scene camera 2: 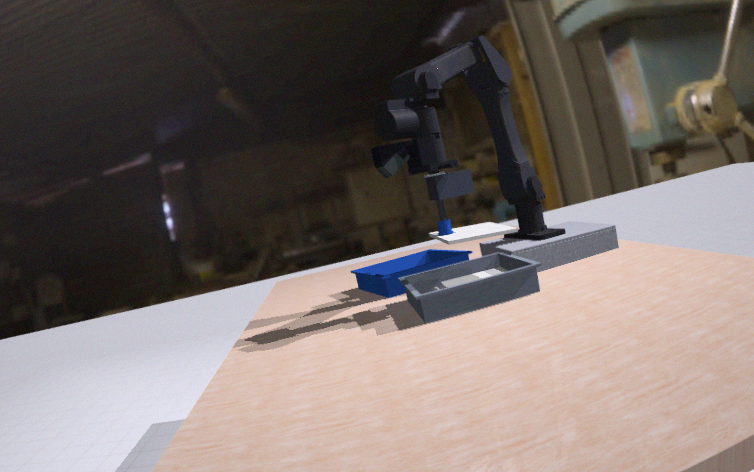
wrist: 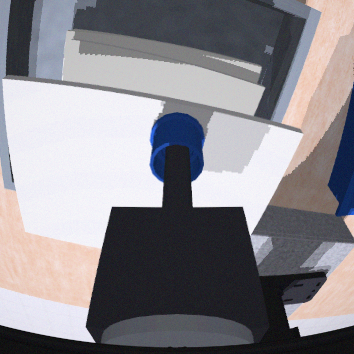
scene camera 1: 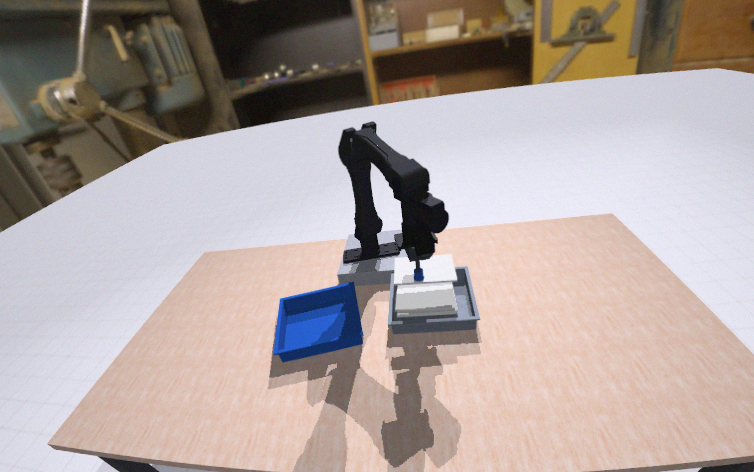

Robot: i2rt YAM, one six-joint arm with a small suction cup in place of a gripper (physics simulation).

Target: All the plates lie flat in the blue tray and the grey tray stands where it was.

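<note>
You'd find my suction cup here, and it's visible in the wrist view as well. There's a blue tray resting on the table, and I can see a grey tray too.
</note>
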